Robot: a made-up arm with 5 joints. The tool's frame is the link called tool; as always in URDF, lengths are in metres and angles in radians.
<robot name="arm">
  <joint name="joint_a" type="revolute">
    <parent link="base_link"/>
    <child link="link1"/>
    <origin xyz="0 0 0.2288" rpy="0 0 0"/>
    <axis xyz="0 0 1"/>
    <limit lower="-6.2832" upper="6.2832" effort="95" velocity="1"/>
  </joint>
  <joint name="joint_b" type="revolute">
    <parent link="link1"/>
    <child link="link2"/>
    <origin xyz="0 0 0" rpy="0 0 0"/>
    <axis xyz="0 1 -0.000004"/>
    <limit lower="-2.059" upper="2.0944" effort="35" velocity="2.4"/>
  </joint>
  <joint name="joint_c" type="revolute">
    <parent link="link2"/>
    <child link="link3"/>
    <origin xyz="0.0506 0 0.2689" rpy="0 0 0"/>
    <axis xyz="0 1 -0.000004"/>
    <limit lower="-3.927" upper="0.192" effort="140" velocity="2.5"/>
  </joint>
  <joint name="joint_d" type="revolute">
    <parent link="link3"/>
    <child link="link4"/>
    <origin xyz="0.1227 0 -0.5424" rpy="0 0 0"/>
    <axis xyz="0 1 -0.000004"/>
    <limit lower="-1.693" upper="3.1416" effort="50" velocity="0.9"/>
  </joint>
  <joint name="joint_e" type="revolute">
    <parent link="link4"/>
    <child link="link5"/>
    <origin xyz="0.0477 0 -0.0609" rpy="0 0 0"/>
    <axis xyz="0 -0.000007 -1"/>
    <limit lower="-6.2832" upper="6.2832" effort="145" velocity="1.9"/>
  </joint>
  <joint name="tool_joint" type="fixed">
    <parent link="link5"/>
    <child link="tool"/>
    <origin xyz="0 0 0" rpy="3.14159 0 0"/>
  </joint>
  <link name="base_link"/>
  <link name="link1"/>
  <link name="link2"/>
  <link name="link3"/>
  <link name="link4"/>
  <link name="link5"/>
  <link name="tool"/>
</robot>
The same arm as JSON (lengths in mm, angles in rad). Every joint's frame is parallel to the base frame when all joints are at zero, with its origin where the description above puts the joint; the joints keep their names.
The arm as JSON. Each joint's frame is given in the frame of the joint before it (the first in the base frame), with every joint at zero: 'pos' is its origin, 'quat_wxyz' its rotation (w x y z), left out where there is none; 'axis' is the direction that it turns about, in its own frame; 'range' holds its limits. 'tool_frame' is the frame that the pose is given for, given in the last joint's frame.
{
  "length_unit": "mm",
  "angle_unit": "rad",
  "joints": [
    {
      "joint": "joint_a",
      "pos": [
        0.0,
        0.0,
        228.8
      ],
      "axis": "+z",
      "range": [
        -6.2832,
        6.2832
      ]
    },
    {
      "joint": "joint_b",
      "pos": [
        0.0,
        0.0,
        0.0
      ],
      "axis": "+y",
      "range": [
        -2.059,
        2.0944
      ]
    },
    {
      "joint": "joint_c",
      "pos": [
        50.6,
        0.0,
        268.9
      ],
      "axis": "+y",
      "range": [
        -3.927,
        0.192
      ]
    },
    {
      "joint": "joint_d",
      "pos": [
        122.7,
        0.0,
        -542.4
      ],
      "axis": "+y",
      "range": [
        -1.693,
        3.1416
      ]
    },
    {
      "joint": "joint_e",
      "pos": [
        47.7,
        0.0,
        -60.9
      ],
      "axis": "-z",
      "range": [
        -6.2832,
        6.2832
      ]
    }
  ],
  "tool_frame": {
    "pos": [
      0.0,
      0.0,
      0.0
    ],
    "quat_wxyz": [
      0.000001,
      1.000004,
      0.0,
      0.0
    ]
  }
}

